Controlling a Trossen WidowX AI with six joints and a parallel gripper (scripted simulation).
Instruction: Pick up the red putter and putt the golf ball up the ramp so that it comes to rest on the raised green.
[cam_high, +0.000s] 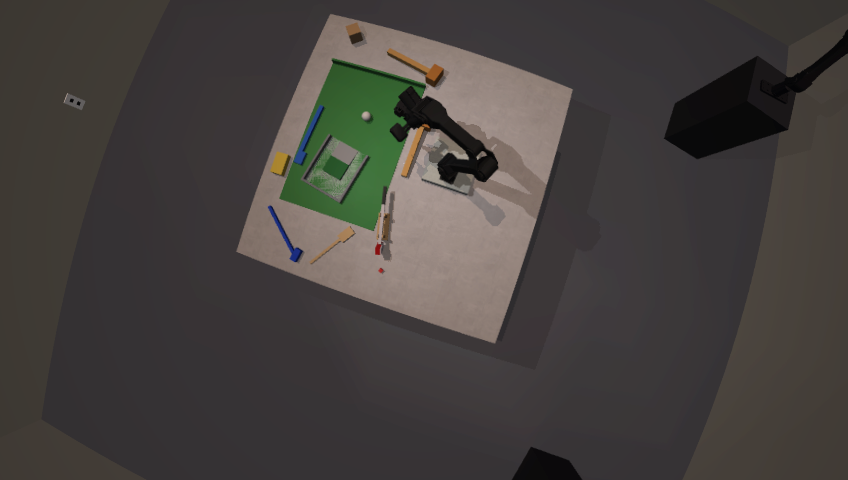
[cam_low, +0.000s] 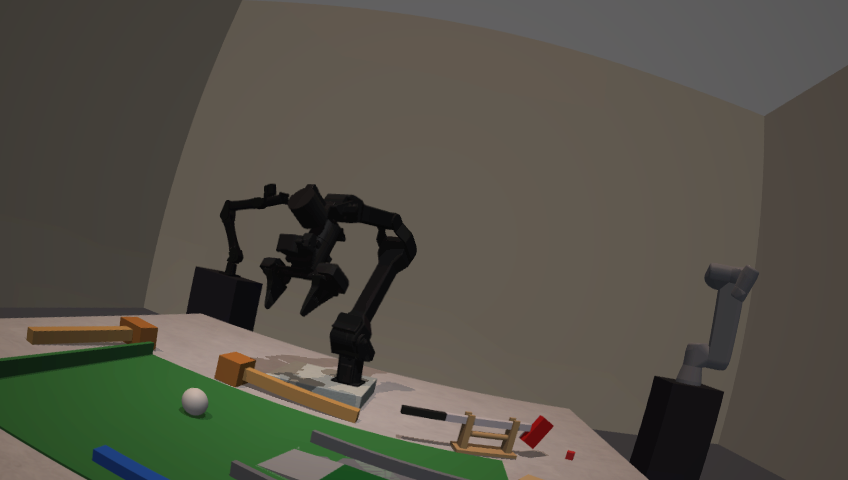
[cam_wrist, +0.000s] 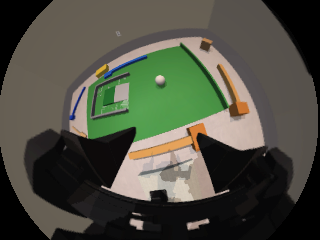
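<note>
Right now my gripper tip is 80 mm past the red putter, 390 mm to the right of it and 120 mm above it. From my gripper tip the other things lie so: white golf ball 220 mm ahead, 20 mm to the right, 150 mm below; yellow block 500 mm ahead, 350 mm to the left, 160 mm below; small wooden rack 80 mm behind, 410 mm to the left, 140 mm below.
</note>
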